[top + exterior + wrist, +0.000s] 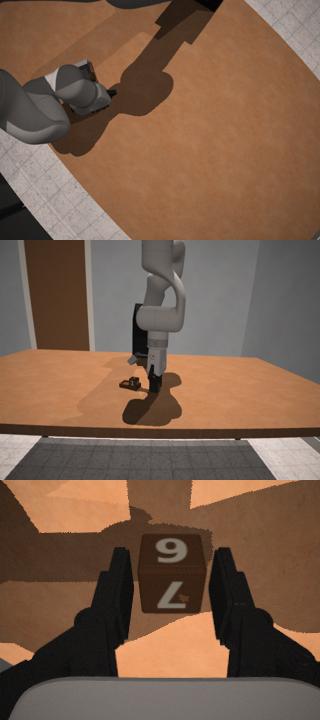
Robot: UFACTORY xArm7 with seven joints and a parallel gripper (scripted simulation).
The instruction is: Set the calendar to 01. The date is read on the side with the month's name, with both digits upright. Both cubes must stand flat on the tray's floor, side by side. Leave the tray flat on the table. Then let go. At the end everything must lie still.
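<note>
The cube is 1 cm below my hand. Also, from my hand: calendar tray: 4 cm behind, 10 cm to the right, 2 cm below.
</note>
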